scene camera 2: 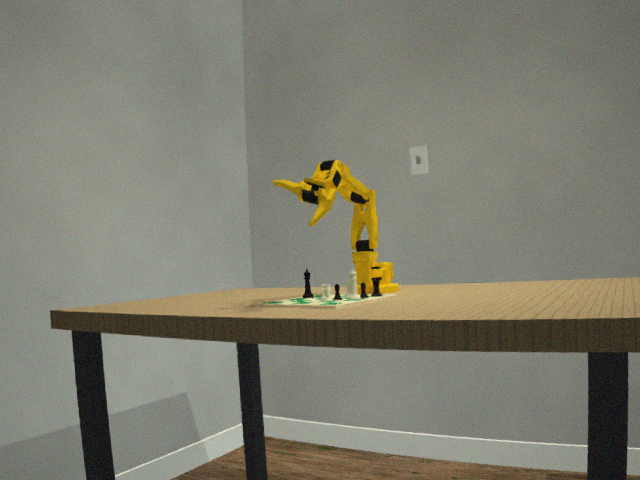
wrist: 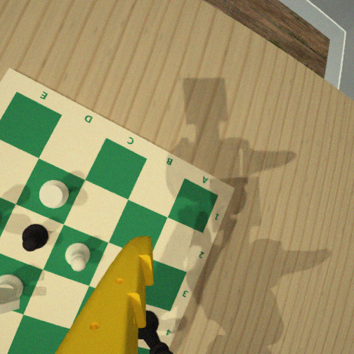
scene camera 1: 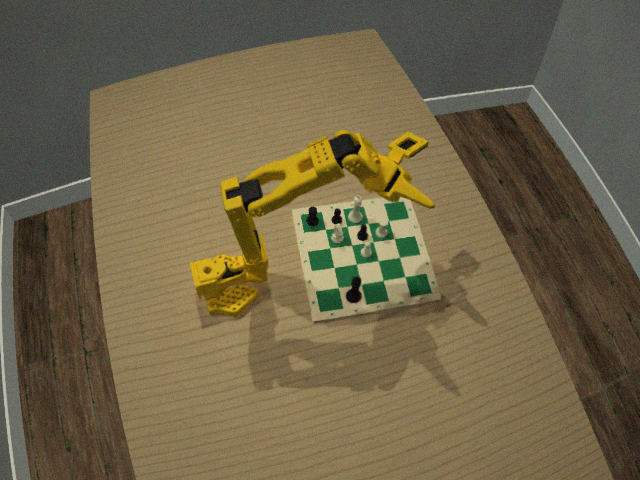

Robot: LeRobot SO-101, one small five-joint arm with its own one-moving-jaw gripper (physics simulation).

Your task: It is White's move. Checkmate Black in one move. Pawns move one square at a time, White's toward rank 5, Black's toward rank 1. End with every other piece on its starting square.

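Places are measured from the arm's base along level axes (x back, y right, z up), in metres.
Pixels of known places: hand, tool point: [scene camera 2: 309,224] [scene camera 1: 402,193]; arm's base, link origin: [scene camera 1: 239,284].
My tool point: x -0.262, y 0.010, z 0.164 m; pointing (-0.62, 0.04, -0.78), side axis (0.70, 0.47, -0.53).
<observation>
Ahead of a thing's pixels: the offset from my tool point to its top centre. Level surfaces: height alone.
My gripper [scene camera 1: 412,200] [scene camera 2: 292,203] hangs high above the board's far side, open and empty; one notched jaw [wrist: 115,295] shows in the wrist view. On the board {dz -0.164 m} [scene camera 1: 303,279] stand, upright: a tall white king {dx +0.034, dy -0.077, dz -0.094 m} [scene camera 1: 355,211] [scene camera 2: 353,285] on E3; a white piece, perhaps a knight {dx +0.078, dy -0.044, dz -0.118 m} [scene camera 1: 337,235] [wrist: 11,287], on D4; a low white piece {dx +0.001, dy -0.033, dz -0.125 m} [scene camera 1: 382,230] [wrist: 53,194] on D2; a white pawn {dx +0.041, dy -0.003, dz -0.126 m} [scene camera 1: 367,250] [wrist: 77,255] on C3; black pawns on D3 {dx +0.036, dy -0.037, dz -0.126 m} [scene camera 1: 362,233] [wrist: 35,237] and E4 {dx +0.067, dy -0.081, dz -0.126 m} [scene camera 1: 337,216]; a black rook {dx +0.109, dy -0.091, dz -0.125 m} [scene camera 1: 312,217] [scene camera 2: 376,286] on E5; a black king {dx +0.089, dy +0.068, dz -0.094 m} [scene camera 1: 354,290] [scene camera 2: 307,284] [wrist: 149,321] on A4.
The wooden table {dz -0.164 m} [scene camera 1: 336,413] [scene camera 2: 465,304] carries the board and my arm's yellow base [scene camera 1: 211,271], which stands beyond the rank 5 side. The arm reaches over the E-file side. Its shadow falls on the table and across the board's A-file and rank 1 edges.
</observation>
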